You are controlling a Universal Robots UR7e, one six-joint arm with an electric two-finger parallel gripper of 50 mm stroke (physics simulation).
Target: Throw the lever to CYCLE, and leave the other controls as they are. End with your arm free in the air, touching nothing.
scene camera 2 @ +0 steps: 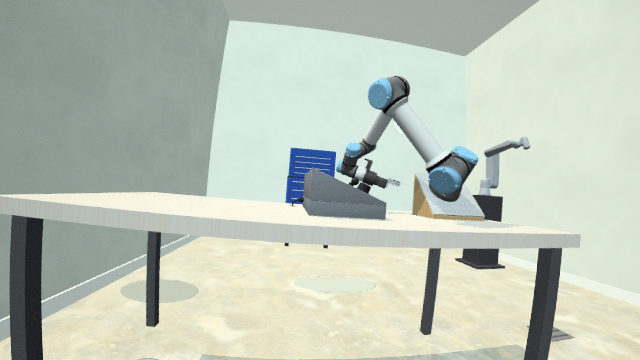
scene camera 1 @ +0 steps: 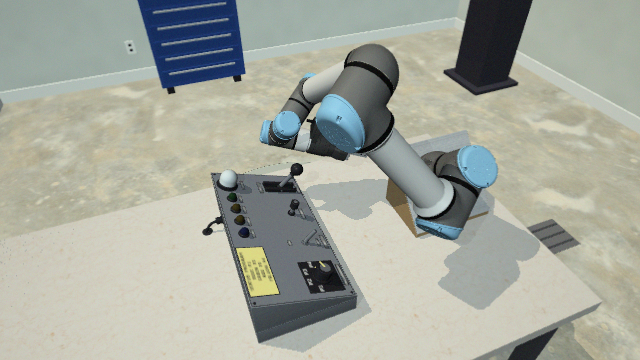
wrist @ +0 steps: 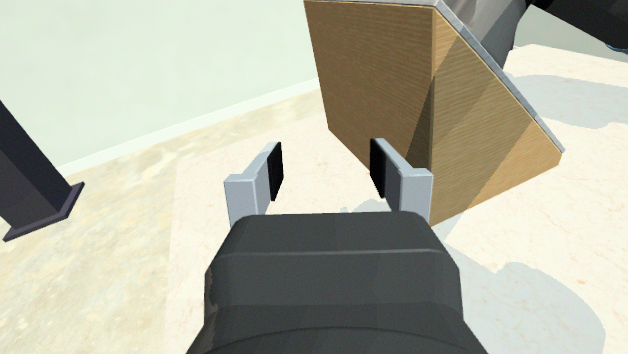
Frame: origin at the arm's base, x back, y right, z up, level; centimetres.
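Where they show: gripper, fingertip midpoint: (scene camera 2: pixel 399 184) (wrist: pixel 326 158); arm's base, origin of the base link: (wrist: pixel 429 58).
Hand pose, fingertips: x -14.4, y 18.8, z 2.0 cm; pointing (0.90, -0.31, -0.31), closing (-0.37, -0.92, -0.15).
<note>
Each offset is from my fingertips to the top centre of the thing. "pt": to the spot under its first point.
The sloped grey control panel (scene camera 1: pixel 272 225) (scene camera 2: pixel 340 196) stands on the table. At its far end a lever with a black ball knob @[dy -0.8, dx -24.8, dz +1.7 cm] (scene camera 1: pixel 296 170) rises from a black slot and leans to the right in scene camera 1. A small black-tipped stick @[dy -12.7, dx -30.7, dz -1.5 cm] (scene camera 1: pixel 294 204), a metal toggle @[dy -24.7, dx -29.9, dz -2.1 cm] (scene camera 1: pixel 310 236) and a rotary knob @[dy -36.7, dx -30.5, dz -2.6 cm] (scene camera 1: pixel 324 270) sit nearer on the panel. Their labels are too small to read. My gripper (scene camera 2: pixel 394 182) (wrist: pixel 326 158) is open and empty, held in the air beyond the panel, apart from the lever. Its fingertips are hidden in scene camera 1.
A white dome @[pt dy -1.3, dx -45.9, dz +3.5 cm] (scene camera 1: pixel 228 178) and several coloured buttons line the panel's left side, above a yellow label @[pt dy -33.3, dx -46.8, dz -0.4 cm] (scene camera 1: pixel 257 271). A wooden wedge mount (scene camera 1: pixel 402 210) (scene camera 2: pixel 421 200) (wrist: pixel 380 75) under the arm's base stands right of the panel. A cable @[pt dy -2.3, dx -53.5, dz -11.8 cm] (scene camera 1: pixel 212 226) leaves the panel's left side.
</note>
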